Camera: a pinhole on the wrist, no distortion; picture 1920 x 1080 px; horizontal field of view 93.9 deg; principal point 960.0 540.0 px. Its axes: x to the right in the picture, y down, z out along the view. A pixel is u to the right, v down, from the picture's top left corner.
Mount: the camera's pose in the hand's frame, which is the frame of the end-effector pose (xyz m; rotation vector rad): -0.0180 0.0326 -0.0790 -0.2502 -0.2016 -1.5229
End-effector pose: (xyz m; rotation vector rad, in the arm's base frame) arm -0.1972 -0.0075 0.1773 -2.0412 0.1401 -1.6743
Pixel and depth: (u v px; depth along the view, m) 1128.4 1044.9 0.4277
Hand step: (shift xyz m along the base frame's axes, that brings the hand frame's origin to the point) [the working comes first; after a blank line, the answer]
In the camera's frame: 0.0803 0.2408 0.4277

0.4019 -0.0588 0.1314
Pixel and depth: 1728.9 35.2 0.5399
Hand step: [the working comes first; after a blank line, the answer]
In the camera's frame: 0.4629 -0.3039 0.5399

0.4184 0.5195 -0.2163
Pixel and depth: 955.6 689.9 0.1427
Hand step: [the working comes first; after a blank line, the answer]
In the camera's frame: -0.0007 0.0239 0.1427

0.0726 -0.0516 -0.0309
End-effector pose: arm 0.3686 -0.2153 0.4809 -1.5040 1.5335 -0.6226
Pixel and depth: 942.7 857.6 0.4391
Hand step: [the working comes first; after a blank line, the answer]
In the camera's frame: -0.0085 0.1555 0.4391

0.2079 -0.0451 -0.3425
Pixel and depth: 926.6 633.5 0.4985
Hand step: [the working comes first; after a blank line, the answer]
In the camera's frame: -0.0186 0.0520 0.4985

0.2325 0.0697 -0.3663
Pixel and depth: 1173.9 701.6 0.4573
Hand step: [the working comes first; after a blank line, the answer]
In the camera's frame: 0.1091 0.0824 0.4573

0.3029 0.0165 -0.2609
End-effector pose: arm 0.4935 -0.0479 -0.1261 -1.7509 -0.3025 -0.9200
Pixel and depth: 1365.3 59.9 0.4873
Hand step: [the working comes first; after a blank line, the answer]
In the camera's frame: 0.2202 -0.2609 0.4873

-0.0016 0.4885 -0.2032
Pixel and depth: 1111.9 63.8 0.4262
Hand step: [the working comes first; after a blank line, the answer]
In the camera's frame: 0.0722 -0.2263 0.4262

0.0484 0.3430 -0.2595
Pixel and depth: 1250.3 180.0 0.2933
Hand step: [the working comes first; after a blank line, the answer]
In the camera's frame: 0.0949 -0.1177 0.2933

0.0310 0.2287 -0.1305
